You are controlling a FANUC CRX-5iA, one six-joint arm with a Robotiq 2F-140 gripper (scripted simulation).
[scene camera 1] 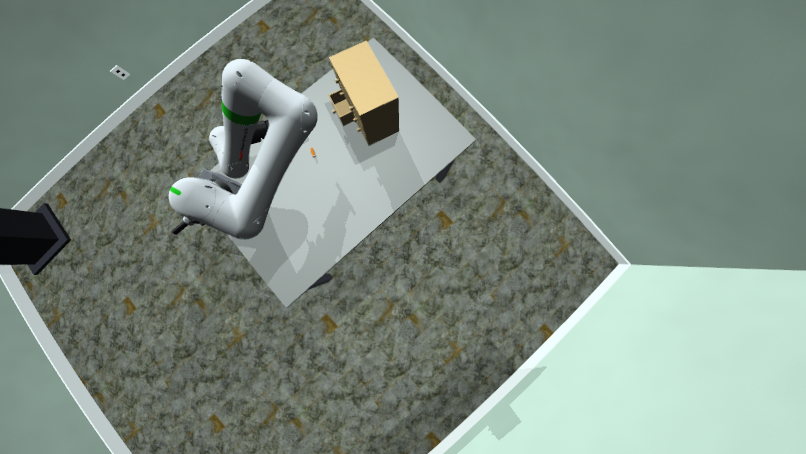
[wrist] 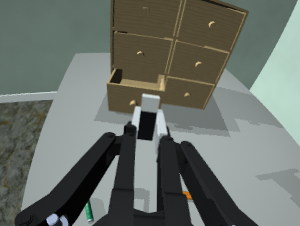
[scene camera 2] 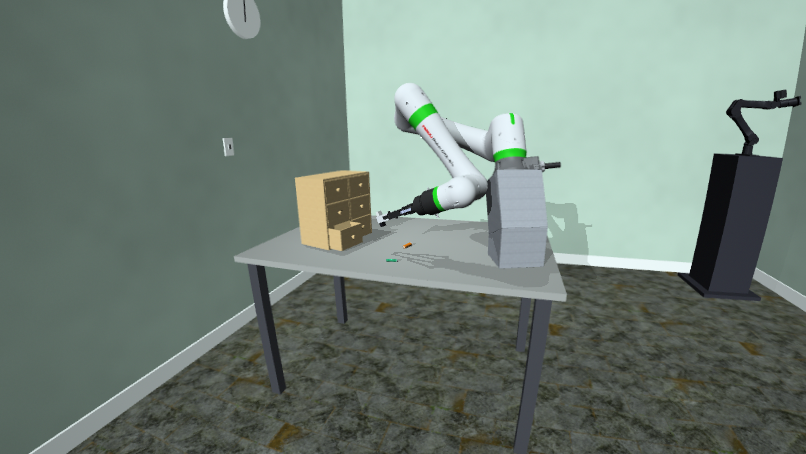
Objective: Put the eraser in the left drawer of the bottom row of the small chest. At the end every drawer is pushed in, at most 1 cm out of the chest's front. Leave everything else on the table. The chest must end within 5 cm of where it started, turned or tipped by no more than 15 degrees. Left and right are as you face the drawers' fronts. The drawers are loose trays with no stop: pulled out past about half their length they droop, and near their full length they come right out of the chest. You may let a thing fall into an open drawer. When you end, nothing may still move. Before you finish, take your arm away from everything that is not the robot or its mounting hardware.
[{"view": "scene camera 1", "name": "chest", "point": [377,103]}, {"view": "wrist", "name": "my gripper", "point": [147,116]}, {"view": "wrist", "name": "drawer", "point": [122,97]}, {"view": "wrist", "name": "drawer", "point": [196,93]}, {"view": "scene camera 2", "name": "chest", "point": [310,191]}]
